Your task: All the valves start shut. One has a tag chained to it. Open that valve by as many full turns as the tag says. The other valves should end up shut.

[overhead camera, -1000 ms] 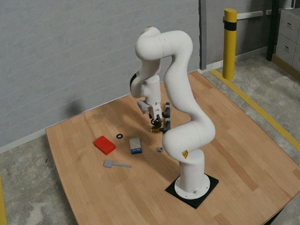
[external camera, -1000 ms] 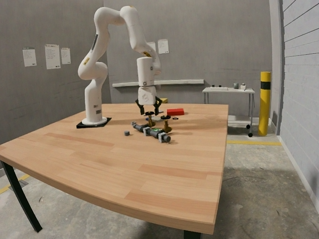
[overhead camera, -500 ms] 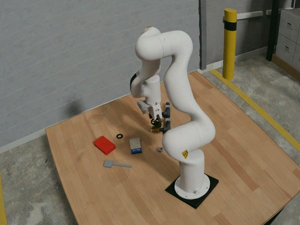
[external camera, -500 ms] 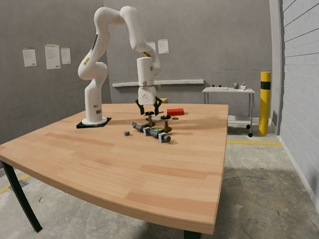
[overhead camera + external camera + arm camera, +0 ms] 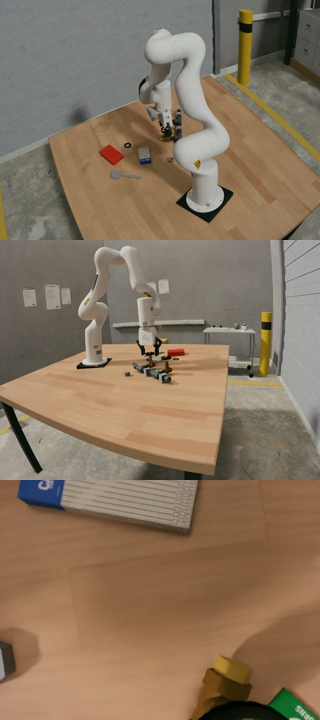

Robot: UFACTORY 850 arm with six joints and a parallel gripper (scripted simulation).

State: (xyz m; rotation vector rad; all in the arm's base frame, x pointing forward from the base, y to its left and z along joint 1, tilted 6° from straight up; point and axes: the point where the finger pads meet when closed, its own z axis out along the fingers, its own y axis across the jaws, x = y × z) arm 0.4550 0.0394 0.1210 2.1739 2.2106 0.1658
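Right now the green tag is 9 cm below my hand, 5 cm ahead of it and 3 cm to the right of it. Round my hand: red block 33 cm to the left, 8 cm below; grey paddle-shaped tool 30 cm to the left, 16 cm behind, 9 cm below; blue-and-grey box 15 cm to the left, 8 cm below, 7 cm behind.
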